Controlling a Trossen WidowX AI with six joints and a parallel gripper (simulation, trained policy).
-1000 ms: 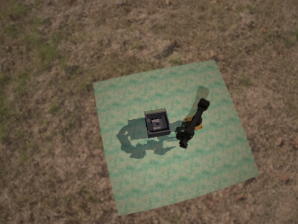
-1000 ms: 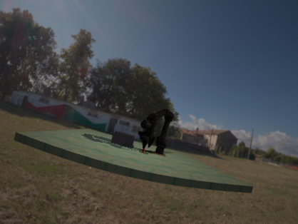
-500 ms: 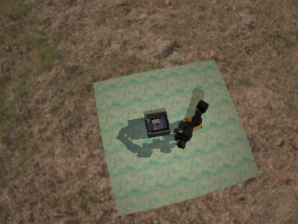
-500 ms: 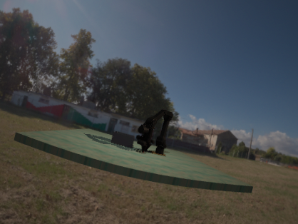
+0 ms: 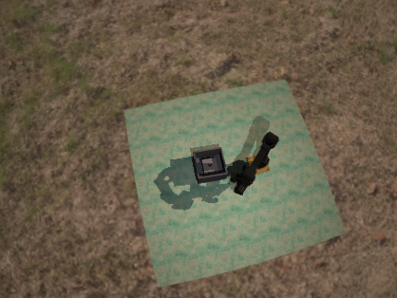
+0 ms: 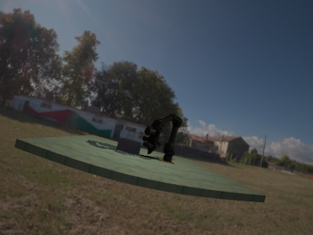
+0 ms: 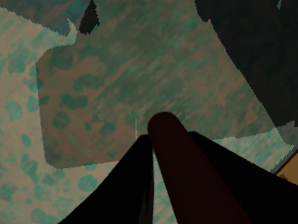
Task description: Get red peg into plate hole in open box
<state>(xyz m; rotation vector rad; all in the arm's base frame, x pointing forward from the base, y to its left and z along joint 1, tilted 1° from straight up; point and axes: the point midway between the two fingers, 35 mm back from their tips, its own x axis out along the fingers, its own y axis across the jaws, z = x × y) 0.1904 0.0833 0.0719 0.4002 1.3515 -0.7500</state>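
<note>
Right now my gripper tip is 140 mm short of the grey plate, 170 mm to the left of it and 10 mm below it. The rest, counted from my gripper tip: dark box (140 mm ahead, 170 mm to the right, 10 mm below); red peg (40 mm above).
</note>
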